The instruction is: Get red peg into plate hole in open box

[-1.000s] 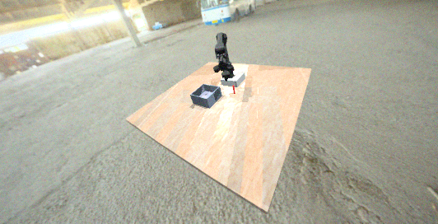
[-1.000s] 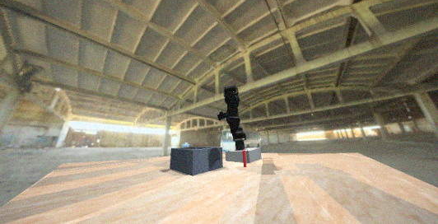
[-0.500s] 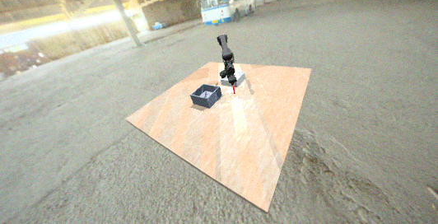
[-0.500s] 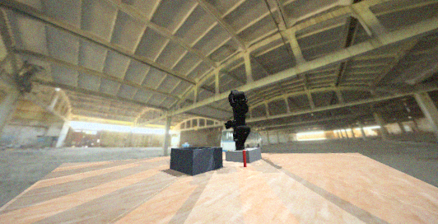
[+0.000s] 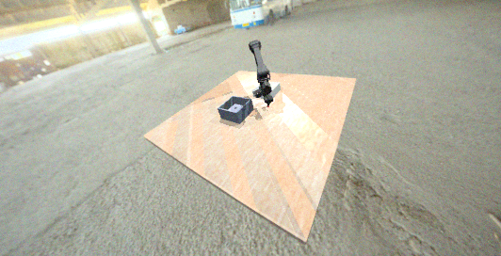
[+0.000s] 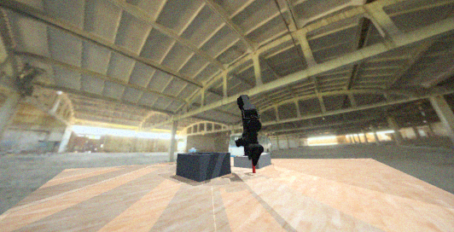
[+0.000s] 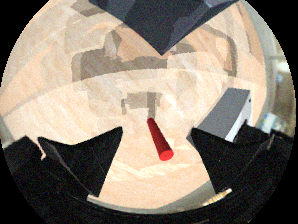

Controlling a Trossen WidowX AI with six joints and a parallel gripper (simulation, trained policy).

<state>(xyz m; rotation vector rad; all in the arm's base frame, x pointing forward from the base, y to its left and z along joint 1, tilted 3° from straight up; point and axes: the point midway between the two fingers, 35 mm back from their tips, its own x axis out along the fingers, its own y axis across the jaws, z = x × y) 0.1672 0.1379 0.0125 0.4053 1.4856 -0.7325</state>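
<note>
The red peg lies 10 mm below my gripper tip. Round my gripper tip: dark box (170 mm ahead, 170 mm to the right, 20 mm below); then grey plate (170 mm ahead, 170 mm to the right).
</note>
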